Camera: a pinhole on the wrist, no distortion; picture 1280 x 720 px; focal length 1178.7 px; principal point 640.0 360.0 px. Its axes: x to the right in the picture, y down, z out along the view. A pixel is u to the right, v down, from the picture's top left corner.
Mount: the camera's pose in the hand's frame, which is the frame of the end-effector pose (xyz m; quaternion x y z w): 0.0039 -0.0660 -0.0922 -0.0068 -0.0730 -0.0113 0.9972
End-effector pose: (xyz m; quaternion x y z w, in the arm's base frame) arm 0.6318 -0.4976 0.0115 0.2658 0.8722 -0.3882 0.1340
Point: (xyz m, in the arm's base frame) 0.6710 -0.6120 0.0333
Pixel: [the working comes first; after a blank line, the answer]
In the camera's frame: -0.0622 0.0073 0.1755

222.1 408.9
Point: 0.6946 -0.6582 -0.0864
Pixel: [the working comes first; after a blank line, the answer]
In the camera's frame: -0.0303 0.0665 0.2873

515.5 632.7
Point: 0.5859 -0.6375 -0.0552
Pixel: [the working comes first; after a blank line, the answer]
In the camera's frame: 0.0477 -0.0002 0.2354

878.7 359.2
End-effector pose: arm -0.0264 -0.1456 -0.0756 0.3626 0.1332 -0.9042 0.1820
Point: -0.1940 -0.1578 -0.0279
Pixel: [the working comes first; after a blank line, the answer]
In the camera's frame: 0.1107 -0.0005 0.2182

1238.1 357.2
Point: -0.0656 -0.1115 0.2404
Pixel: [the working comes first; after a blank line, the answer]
In the camera's frame: -0.1581 -0.0245 0.3515

109.8 277.9
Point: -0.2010 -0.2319 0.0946
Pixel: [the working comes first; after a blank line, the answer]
In the camera's frame: 0.0632 0.0468 0.3449

855.9 519.9
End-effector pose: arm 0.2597 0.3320 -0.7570 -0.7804 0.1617 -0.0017 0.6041
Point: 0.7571 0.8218 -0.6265
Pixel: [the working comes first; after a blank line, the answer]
In the camera's frame: 0.4104 -0.2881 0.5597

outside the picture
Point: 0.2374 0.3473 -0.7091
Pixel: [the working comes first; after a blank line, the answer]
In the camera's frame: -0.0252 0.0211 0.0942

324.3 623.9
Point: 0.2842 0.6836 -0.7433
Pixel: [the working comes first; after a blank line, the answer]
In the camera's frame: -0.0094 -0.0364 0.4302

614.1 260.2
